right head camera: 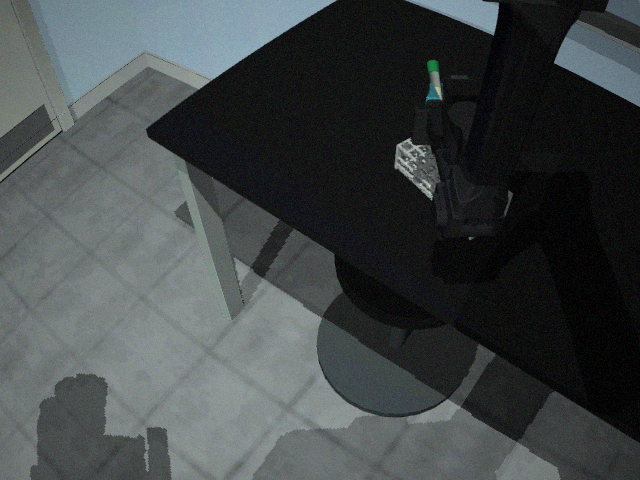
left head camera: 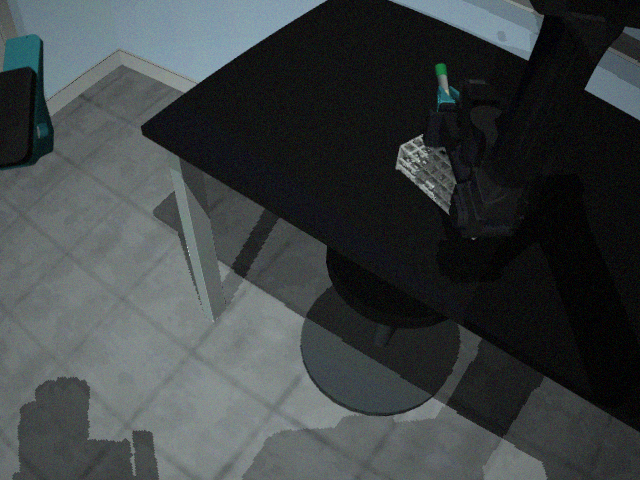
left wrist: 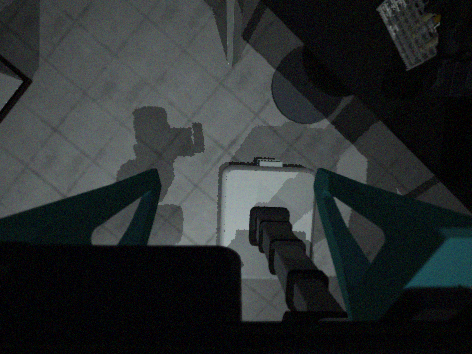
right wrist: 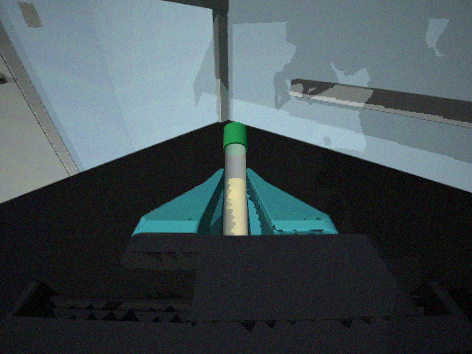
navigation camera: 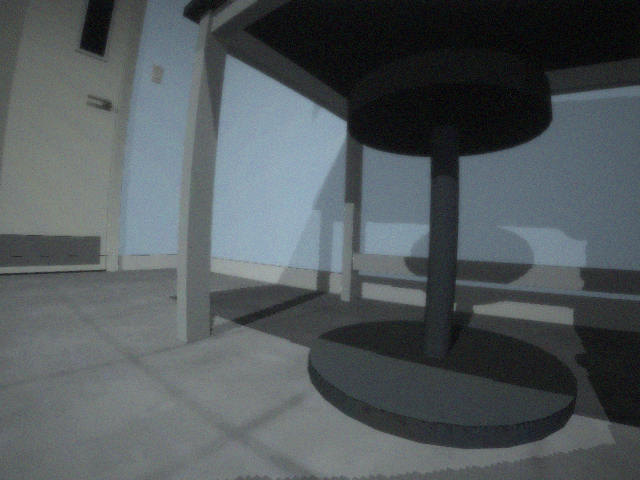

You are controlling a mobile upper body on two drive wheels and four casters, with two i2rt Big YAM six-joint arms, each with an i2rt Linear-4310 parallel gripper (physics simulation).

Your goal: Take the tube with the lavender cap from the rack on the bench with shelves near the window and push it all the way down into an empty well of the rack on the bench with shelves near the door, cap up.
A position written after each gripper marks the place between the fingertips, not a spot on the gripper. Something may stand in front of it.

In view: the left gripper (left wrist: 237, 177), the right gripper (right wrist: 235, 176) and a door (navigation camera: 71, 110).
